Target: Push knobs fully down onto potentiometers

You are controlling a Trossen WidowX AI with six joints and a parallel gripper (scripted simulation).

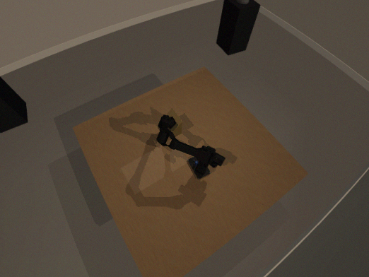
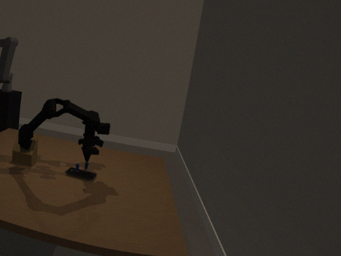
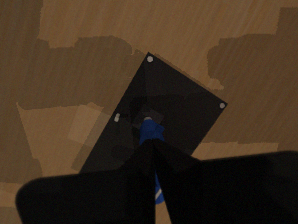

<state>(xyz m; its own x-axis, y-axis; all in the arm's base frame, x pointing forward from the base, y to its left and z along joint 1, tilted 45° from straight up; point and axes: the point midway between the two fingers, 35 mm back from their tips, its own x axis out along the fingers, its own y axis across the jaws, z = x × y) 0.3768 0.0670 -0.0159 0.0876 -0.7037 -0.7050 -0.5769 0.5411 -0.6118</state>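
Right now the blue knob is 2 cm below my gripper tip.
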